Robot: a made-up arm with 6 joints.
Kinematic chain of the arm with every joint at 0, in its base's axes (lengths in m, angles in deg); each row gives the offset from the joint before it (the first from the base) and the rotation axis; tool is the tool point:
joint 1: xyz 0 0 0.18 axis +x
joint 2: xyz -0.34 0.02 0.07 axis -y
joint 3: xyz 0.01 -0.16 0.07 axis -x
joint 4: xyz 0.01 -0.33 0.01 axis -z
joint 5: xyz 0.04 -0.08 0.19 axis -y
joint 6: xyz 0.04 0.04 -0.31 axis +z
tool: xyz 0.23 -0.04 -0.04
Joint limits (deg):
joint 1: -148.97..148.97
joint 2: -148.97..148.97
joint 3: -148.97..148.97
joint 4: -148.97..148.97
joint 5: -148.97..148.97
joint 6: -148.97..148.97
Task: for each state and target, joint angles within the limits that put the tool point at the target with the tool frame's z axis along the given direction. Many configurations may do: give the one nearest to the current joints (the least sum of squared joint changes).
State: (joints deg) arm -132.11 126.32 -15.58 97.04 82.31 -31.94
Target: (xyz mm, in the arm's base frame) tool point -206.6 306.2 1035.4 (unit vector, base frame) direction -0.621 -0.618 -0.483
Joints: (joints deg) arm -123.40 133.25 -18.09 105.12 68.79 -37.70
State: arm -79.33 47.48 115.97 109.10 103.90 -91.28
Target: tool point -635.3 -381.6 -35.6 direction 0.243 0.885 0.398
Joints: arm -120.24 52.35 137.44 141.18 130.23 -112.59
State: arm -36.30 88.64 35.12 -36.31 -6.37 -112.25
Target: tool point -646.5 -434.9 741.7 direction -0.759 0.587 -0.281
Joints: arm -38.53 85.34 37.77 -20.20 -5.11 -101.93
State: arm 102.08 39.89 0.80 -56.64 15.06 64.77
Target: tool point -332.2 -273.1 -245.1 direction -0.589 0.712 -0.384
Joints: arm 123.13 50.97 -31.59 -36.32 56.33 53.47
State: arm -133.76 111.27 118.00 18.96 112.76 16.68
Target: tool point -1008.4 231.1 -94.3 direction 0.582 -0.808 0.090
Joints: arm -106.79 107.69 78.82 19.60 85.18 32.07
